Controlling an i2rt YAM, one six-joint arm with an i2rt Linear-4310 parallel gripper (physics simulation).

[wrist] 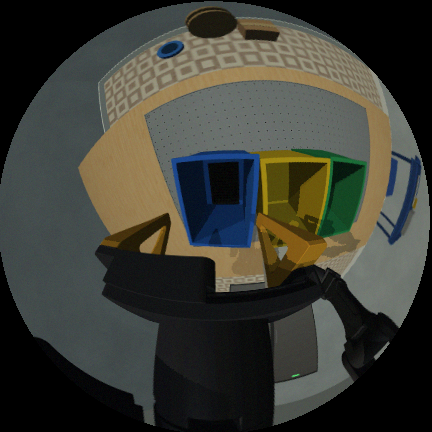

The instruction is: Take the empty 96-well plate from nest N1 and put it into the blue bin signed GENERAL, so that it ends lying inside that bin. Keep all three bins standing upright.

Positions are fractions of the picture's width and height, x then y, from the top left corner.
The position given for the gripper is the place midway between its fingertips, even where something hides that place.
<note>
In view: the gripper (0.49, 0.50), a black 96-well plate (0.52, 0.41) and a green bin (0.80, 0.41).
</note>
